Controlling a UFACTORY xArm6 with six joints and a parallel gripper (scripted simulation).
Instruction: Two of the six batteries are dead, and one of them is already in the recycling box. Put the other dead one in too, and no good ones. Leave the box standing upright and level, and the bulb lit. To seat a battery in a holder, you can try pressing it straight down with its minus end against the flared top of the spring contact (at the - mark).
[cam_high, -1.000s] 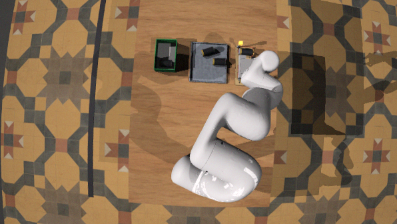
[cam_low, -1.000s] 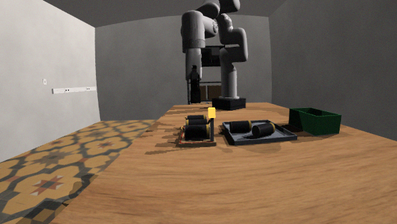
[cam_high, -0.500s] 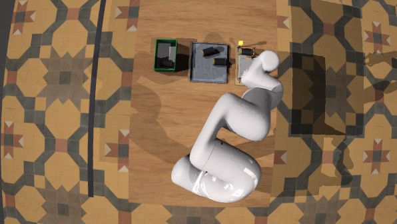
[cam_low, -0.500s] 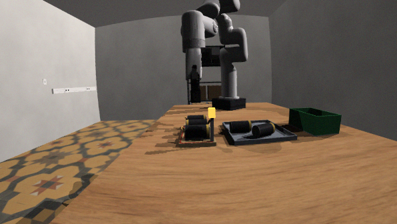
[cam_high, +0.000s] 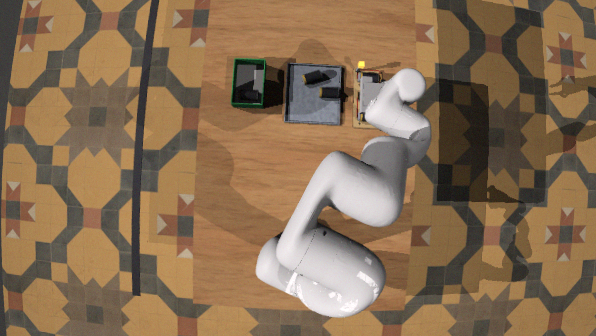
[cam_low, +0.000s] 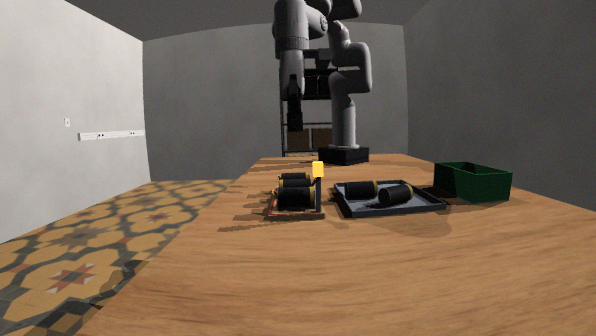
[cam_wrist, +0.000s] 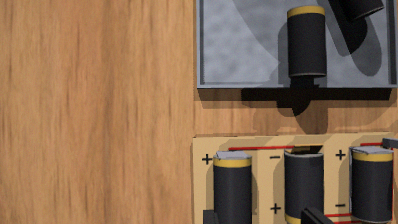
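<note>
My gripper is now 100 mm short of the grey tray, 160 mm to the right of it and 150 mm above it. From my hand the other things lie so: green recycling box (150 mm ahead, 370 mm to the left, 140 mm below).
</note>
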